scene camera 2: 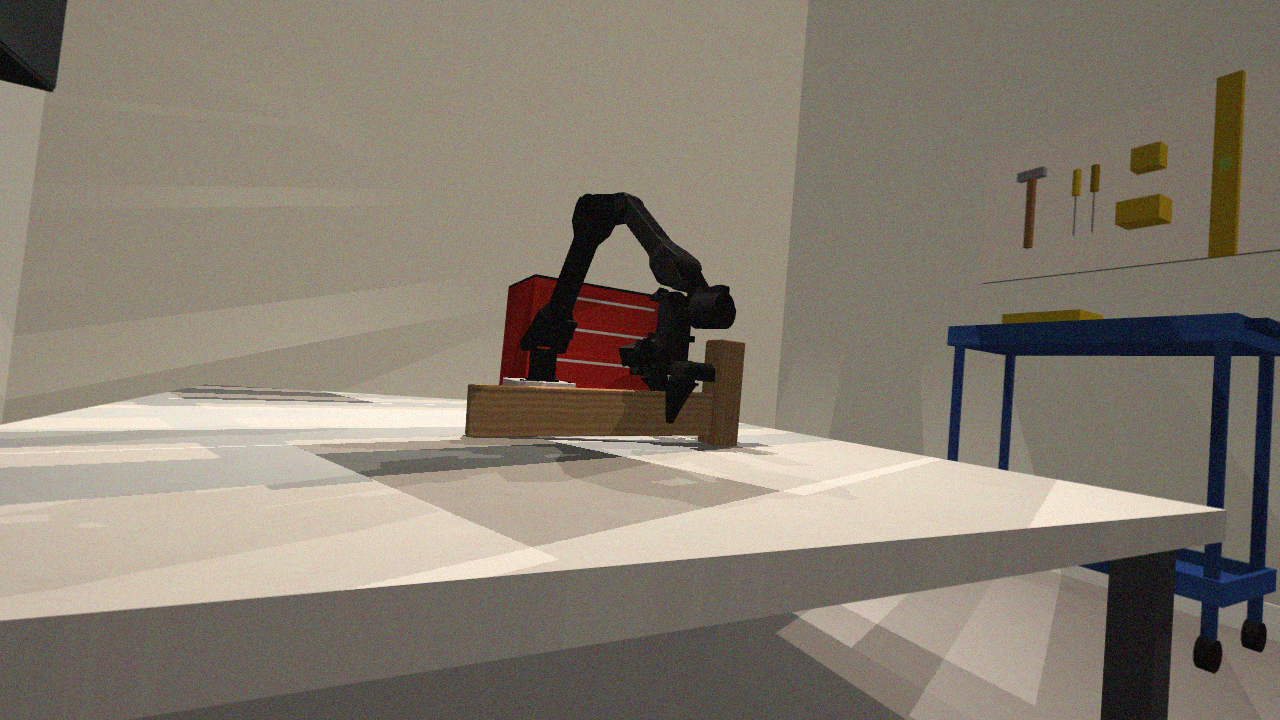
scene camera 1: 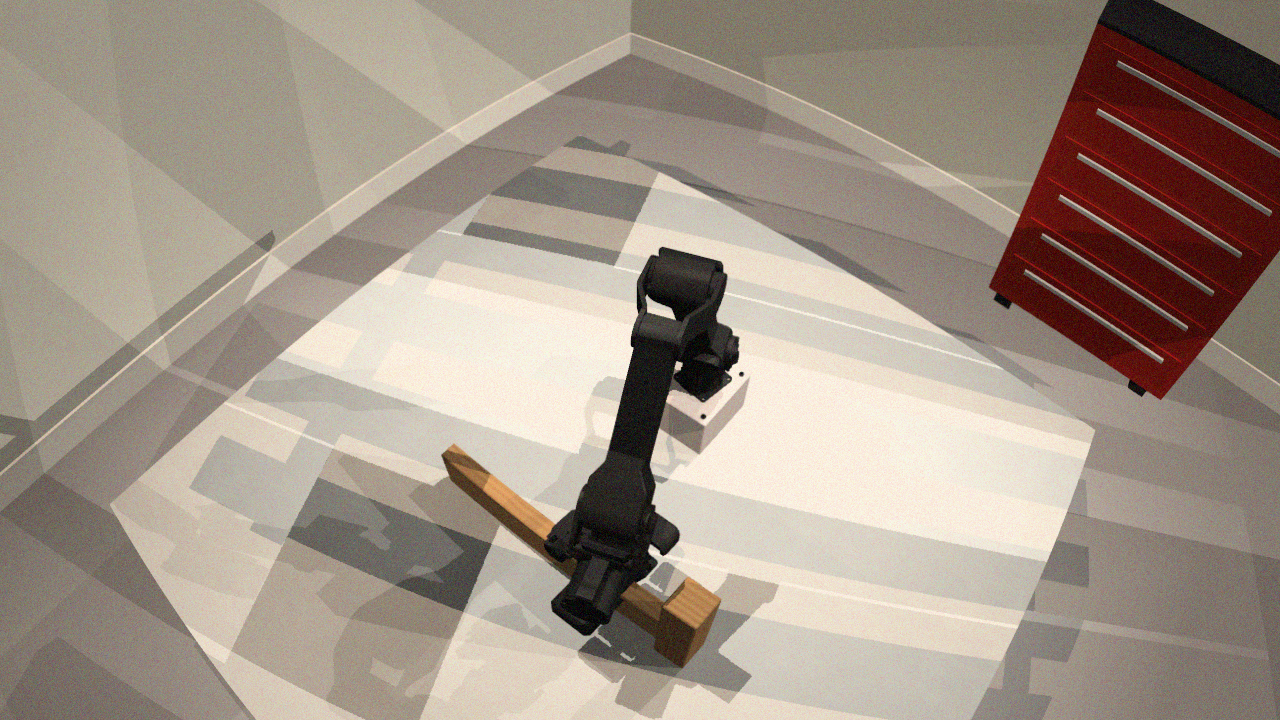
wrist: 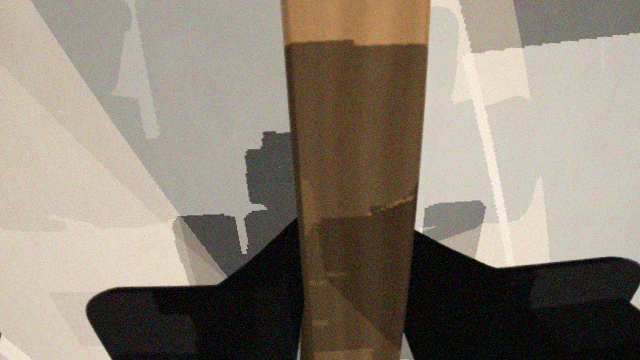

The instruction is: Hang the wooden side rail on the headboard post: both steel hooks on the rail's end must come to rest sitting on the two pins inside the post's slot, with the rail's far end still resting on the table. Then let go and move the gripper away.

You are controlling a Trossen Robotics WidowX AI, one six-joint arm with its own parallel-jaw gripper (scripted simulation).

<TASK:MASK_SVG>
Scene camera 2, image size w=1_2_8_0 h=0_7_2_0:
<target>my gripper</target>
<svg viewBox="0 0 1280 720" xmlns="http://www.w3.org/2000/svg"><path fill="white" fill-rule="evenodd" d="M659 326L656 327L656 333L649 332L647 338L636 340L636 343L625 345L618 349L622 366L630 367L630 375L644 376L644 378L640 379L649 387L650 391L666 391L666 423L672 424L694 388L699 385L699 383L695 383L695 380L715 382L716 370L712 364L688 361L689 343L695 342L695 336L690 336L691 330Z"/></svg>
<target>wooden side rail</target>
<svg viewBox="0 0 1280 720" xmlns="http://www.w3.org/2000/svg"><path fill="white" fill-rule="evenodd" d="M468 384L465 435L468 437L710 436L712 393L692 392L671 424L666 423L666 391Z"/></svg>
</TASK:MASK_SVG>
